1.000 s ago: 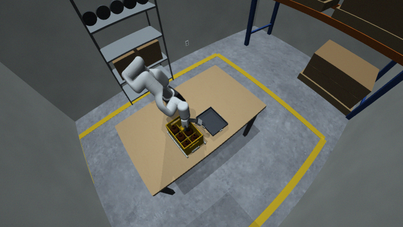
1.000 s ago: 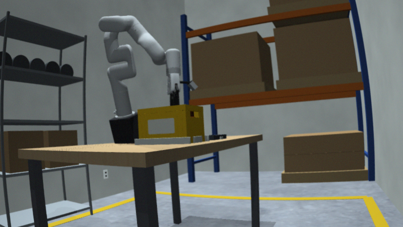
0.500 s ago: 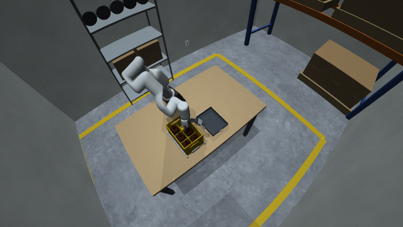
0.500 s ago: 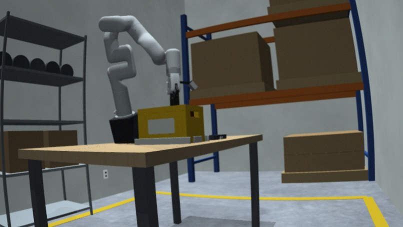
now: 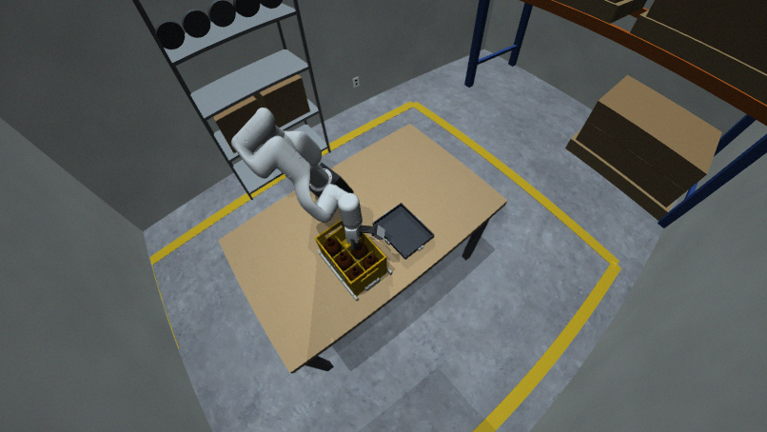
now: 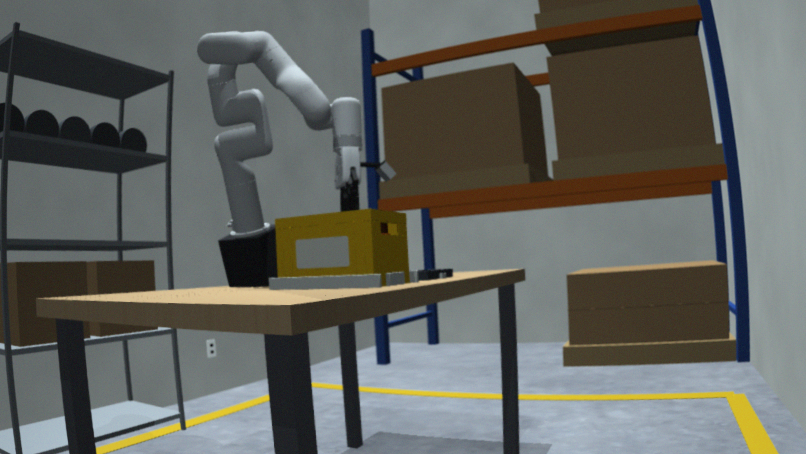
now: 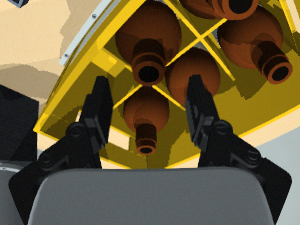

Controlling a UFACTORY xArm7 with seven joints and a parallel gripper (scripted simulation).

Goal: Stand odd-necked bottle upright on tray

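The crate is 4 cm to the right of my hand and 11 cm below it. From my hand the other things lie so: tray 25 cm to the left, 19 cm below; bottle 9 cm ahead, 11 cm below.
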